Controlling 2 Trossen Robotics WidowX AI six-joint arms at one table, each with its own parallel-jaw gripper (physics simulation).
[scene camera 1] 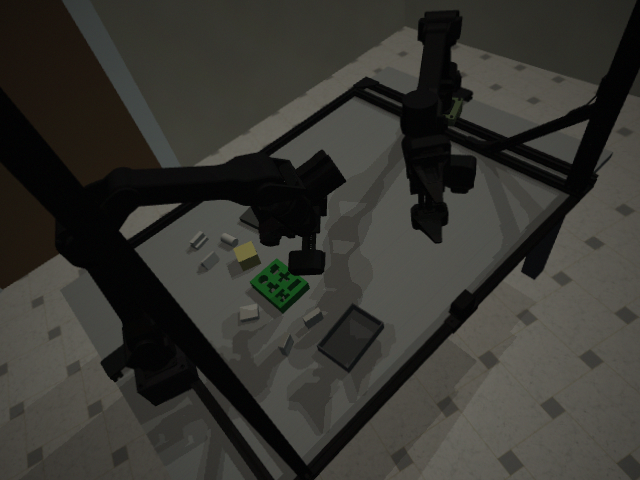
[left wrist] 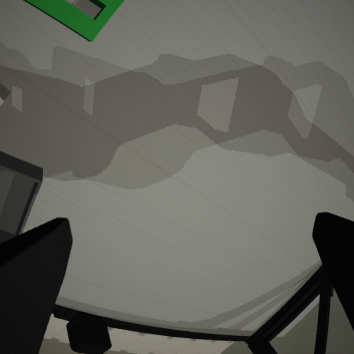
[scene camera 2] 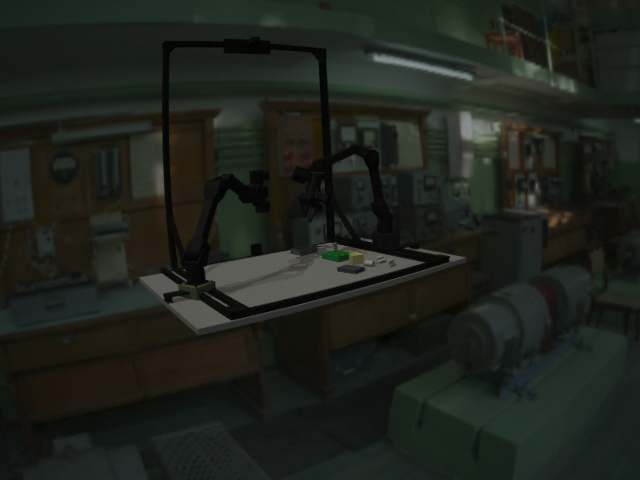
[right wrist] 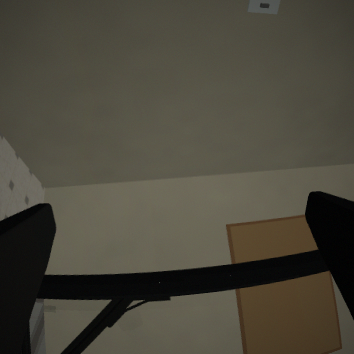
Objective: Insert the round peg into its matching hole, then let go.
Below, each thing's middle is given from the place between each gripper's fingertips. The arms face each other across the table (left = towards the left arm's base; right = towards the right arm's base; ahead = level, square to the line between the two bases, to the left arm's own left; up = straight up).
I see my right gripper 29 cm above the dark shallow tray (scene camera 1: 345, 343), 14 cm to the right of it and 10 cm short of it. From my right hand the other things lie so: green hole board (scene camera 1: 296, 287) 32 cm ahead, 29 cm below, 14 cm to the left.
My left hand is 160 mm above the green hole board, 100 mm short of it and 80 mm to the right of it. Round my left hand: dark shallow tray (160 mm below, 120 mm behind, 80 mm to the left).
